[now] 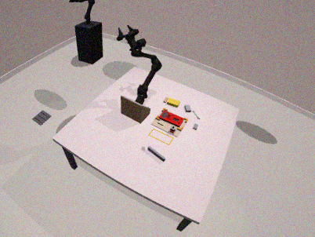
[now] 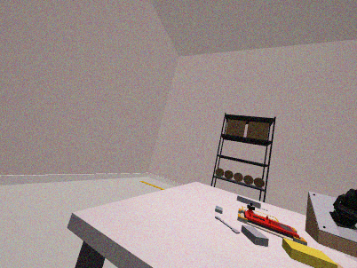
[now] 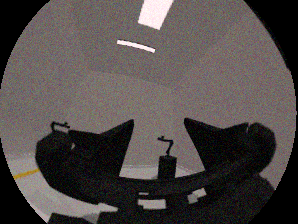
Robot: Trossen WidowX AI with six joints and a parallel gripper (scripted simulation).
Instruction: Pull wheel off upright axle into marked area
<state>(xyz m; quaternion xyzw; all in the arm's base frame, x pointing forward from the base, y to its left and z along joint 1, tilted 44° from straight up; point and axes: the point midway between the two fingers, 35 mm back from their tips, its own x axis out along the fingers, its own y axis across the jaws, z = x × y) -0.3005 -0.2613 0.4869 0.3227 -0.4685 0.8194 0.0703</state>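
The wheel is 670 mm below my gripper tip, 610 mm ahead of it and 220 mm to the right of it. Also, from my gripper tip: yellow block 690 mm below, 500 mm ahead, 110 mm to the left.
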